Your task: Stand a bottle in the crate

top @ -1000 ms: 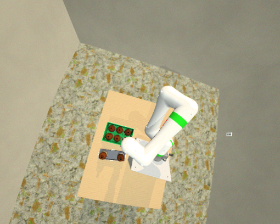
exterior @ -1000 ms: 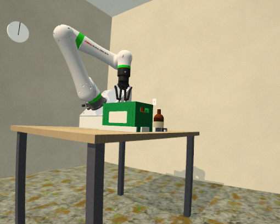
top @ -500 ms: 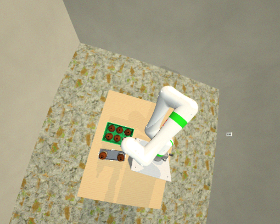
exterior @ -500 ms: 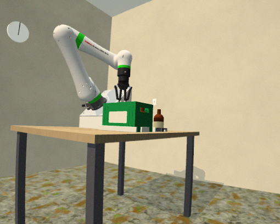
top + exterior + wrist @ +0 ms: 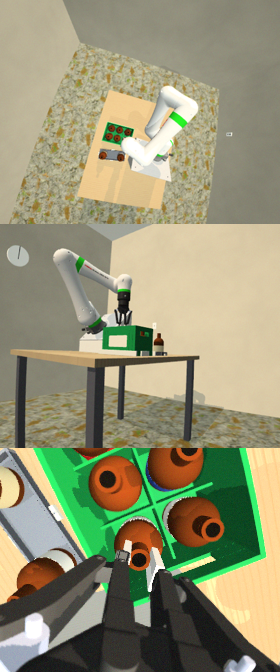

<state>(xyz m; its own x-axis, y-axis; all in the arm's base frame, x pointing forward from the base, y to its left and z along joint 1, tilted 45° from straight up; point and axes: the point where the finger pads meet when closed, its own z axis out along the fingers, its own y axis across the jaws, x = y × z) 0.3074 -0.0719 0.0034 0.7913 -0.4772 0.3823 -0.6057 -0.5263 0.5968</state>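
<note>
Right now the brown bottle is 90 mm below my hand. The rest, counted from my hand: grey tray 90 mm ahead, 190 mm to the left, 160 mm below; then green crate 90 mm ahead, 40 mm to the right, 90 mm below.
</note>
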